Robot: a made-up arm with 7 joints. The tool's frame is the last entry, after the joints. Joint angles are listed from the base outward.
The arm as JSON. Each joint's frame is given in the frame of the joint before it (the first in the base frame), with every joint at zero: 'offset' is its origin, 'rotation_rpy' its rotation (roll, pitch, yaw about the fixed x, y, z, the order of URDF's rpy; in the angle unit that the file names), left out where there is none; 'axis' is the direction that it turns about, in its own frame. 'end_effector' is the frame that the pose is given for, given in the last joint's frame.
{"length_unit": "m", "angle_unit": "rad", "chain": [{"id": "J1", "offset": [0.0, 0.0, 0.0], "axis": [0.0, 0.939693, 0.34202]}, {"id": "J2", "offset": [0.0, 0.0, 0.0], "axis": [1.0, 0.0, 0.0]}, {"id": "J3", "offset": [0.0, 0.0, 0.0], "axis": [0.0, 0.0, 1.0]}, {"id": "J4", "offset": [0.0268, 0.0, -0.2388], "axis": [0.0, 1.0, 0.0]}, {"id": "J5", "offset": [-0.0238, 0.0, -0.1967], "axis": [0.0, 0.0, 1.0]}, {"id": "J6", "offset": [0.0, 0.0, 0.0], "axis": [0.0, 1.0, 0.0]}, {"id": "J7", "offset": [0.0, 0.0, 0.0], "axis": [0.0, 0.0, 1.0]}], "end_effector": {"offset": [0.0, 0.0, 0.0]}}
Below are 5 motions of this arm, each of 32 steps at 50 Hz.
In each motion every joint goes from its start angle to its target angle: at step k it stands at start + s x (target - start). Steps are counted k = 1, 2, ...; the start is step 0. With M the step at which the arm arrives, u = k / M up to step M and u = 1 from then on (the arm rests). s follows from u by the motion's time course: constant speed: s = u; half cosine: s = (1 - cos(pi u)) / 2; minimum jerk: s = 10 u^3 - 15 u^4 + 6 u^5.
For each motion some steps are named. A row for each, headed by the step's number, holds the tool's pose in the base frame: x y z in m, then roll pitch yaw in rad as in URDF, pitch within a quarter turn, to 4 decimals.
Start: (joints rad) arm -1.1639 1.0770 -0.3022 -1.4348 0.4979 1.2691 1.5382
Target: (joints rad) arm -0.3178 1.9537 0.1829 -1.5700 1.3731 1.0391 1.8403
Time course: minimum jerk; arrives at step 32
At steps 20, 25, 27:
20: 0.2128 0.2238 0.1645 -1.1684 -0.3385 1.8452
25: 0.1959 0.2137 0.1893 -1.1528 -0.3142 1.8367
27: 0.1941 0.2093 0.1946 -1.1469 -0.3111 1.8303

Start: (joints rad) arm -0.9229 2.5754 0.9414 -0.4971 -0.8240 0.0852 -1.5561
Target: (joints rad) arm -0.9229 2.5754 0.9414 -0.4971 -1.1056 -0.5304 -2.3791
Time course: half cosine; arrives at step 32
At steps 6, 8, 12, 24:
6: -0.2211 0.1866 0.3243 2.5500 -0.0782 1.0919
8: -0.2211 0.1866 0.3243 2.5846 -0.0436 1.1515
12: -0.2211 0.1866 0.3243 2.6827 0.0307 1.3150
24: -0.2211 0.1866 0.3243 3.0505 0.0832 1.9145

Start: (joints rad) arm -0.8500 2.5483 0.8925 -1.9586 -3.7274 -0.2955 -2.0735
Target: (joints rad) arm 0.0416 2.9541 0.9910 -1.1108 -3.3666 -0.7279 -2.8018
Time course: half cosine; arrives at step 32
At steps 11, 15, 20, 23, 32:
11: -0.0539 -0.0593 0.3116 -3.0401 0.8103 -1.5639
15: -0.0165 -0.0700 0.3365 -3.0455 0.6576 -1.4929
20: 0.0398 -0.0816 0.3585 -3.0801 0.4688 -1.3799
23: 0.0721 -0.0865 0.3648 -3.1122 0.3766 -1.3101
32: 0.1212 -0.0918 0.3669 3.1062 0.2551 -1.1943

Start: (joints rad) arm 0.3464 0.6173 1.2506 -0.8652 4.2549 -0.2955 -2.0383
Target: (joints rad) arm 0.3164 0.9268 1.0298 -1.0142 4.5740 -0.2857 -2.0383
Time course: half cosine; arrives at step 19
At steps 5, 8, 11, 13, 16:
5: -0.0511 0.3574 -0.2050 -1.2202 0.1940 2.8972
8: -0.0329 0.3697 -0.1808 -1.2962 0.2163 2.8142
11: -0.0119 0.3803 -0.1531 -1.3782 0.2335 2.7150
13: 0.0011 0.3851 -0.1361 -1.4256 0.2397 2.6522
16: 0.0153 0.3888 -0.1174 -1.4746 0.2429 2.5820

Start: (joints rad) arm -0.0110 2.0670 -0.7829 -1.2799 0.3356 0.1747 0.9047
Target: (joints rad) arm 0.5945 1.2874 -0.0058 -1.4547 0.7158 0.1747 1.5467
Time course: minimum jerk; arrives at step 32
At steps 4, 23, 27, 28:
4: 0.1498 0.3486 0.0192 1.1420 -0.3770 -0.5479
23: 0.1079 0.3101 -0.1545 -0.4981 -0.7364 1.1964
27: 0.0916 0.3065 -0.1663 -0.6395 -0.6234 1.4153
28: 0.0894 0.3060 -0.1676 -0.6541 -0.6084 1.4405

